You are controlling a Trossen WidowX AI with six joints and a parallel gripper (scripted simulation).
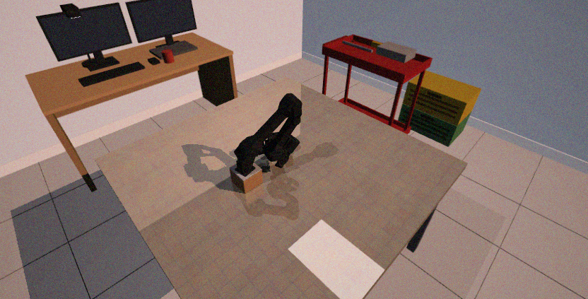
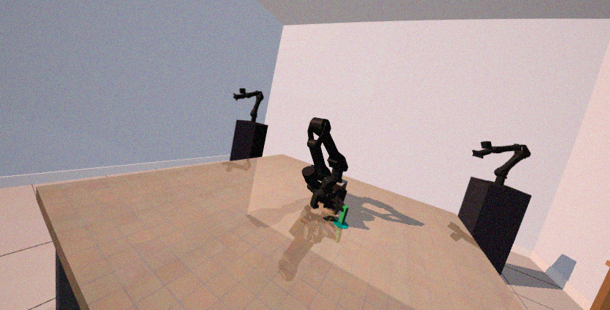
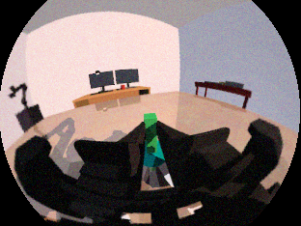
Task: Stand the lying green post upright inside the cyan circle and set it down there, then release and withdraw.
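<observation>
Now: the green post 20 mm below my gripper tip. Round my gripper tip: cyan circle 60 mm below.
</observation>
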